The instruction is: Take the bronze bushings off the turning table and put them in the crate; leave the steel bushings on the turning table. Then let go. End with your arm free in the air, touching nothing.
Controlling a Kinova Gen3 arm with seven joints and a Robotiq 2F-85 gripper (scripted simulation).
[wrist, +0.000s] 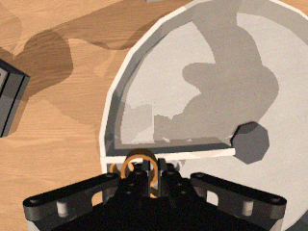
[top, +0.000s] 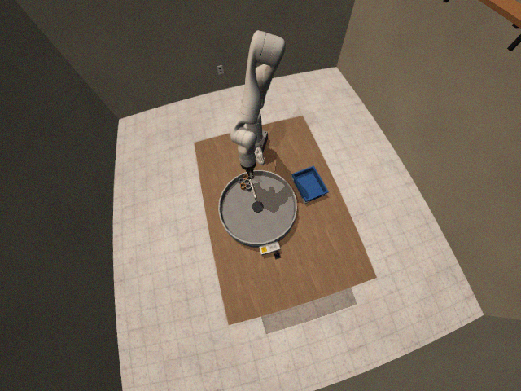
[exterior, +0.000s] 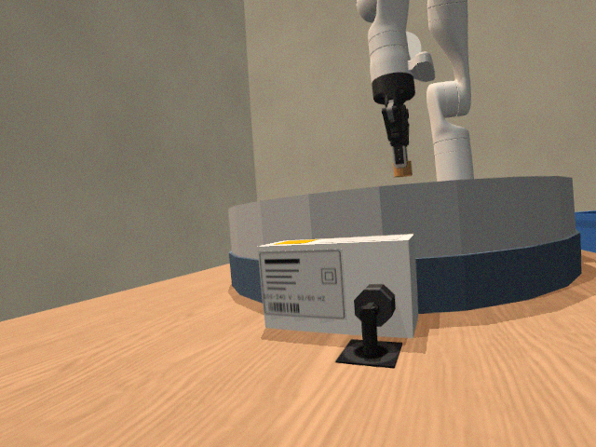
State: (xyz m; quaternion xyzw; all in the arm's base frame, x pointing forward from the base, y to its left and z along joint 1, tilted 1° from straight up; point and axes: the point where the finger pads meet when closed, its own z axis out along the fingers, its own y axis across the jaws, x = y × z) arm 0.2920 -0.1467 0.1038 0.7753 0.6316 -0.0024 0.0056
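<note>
My gripper is now 310 mm to the right of the blue crate, 140 mm above it and 130 mm short of it. From my hand the other things lie so: turning table (160 mm ahead, 120 mm below, 30 mm to the right).
</note>
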